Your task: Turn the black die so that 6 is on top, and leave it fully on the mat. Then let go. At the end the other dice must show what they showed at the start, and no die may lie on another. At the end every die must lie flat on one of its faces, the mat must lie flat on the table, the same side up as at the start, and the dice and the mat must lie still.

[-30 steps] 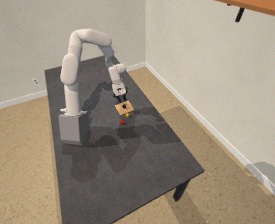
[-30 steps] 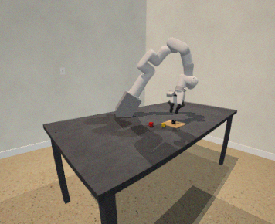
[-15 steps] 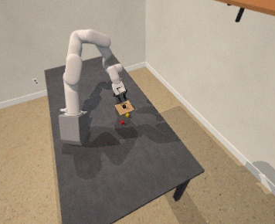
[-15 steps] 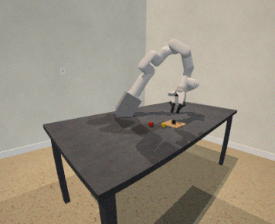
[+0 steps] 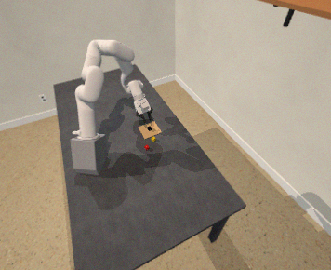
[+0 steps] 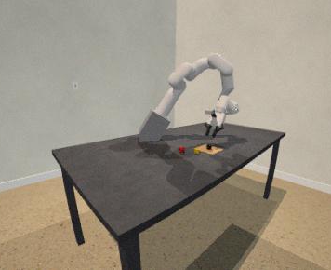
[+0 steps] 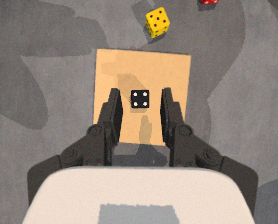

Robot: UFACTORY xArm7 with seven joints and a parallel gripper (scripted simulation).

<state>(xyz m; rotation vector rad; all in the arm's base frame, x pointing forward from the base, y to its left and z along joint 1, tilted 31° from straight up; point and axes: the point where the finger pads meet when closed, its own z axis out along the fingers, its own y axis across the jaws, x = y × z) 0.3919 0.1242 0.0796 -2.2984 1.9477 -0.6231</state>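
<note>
Right now my hand is 10 mm to the left of the black die and 90 mm above it. Round my hand: yellow die: 20 mm ahead, 120 mm to the right, 90 mm below; then red die: 40 mm behind, 190 mm to the right, 90 mm below; then mat: 10 mm to the right, 100 mm below.
</note>
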